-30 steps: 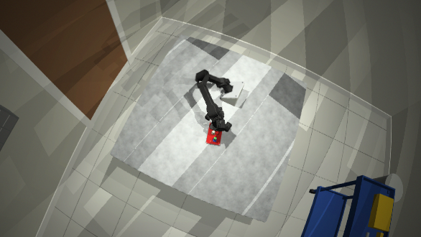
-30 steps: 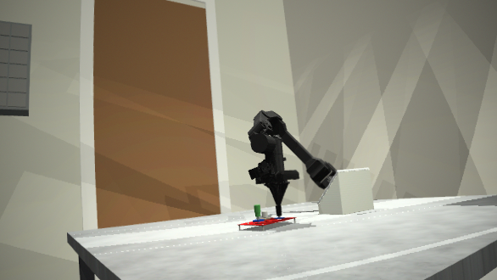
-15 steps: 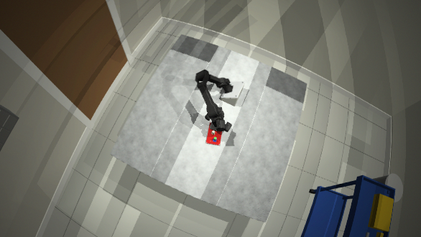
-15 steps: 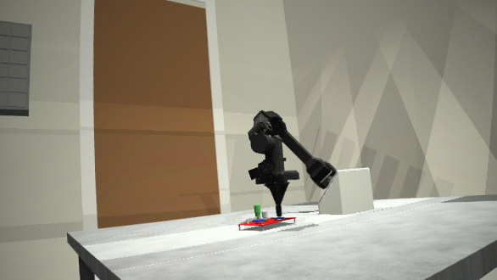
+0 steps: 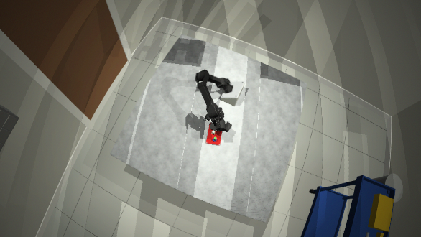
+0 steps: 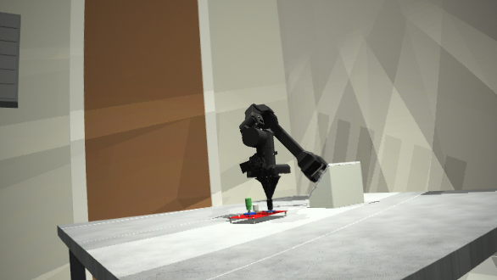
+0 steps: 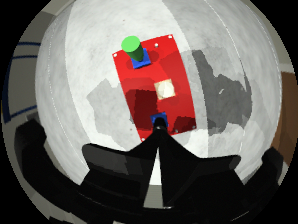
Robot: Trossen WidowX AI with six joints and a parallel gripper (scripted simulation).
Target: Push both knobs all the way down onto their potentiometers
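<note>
The black knob lies 10 mm below my gripper tip. Also, from my gripper tip: green knob (100 mm ahead, 10 mm to the left, 10 mm below).
</note>
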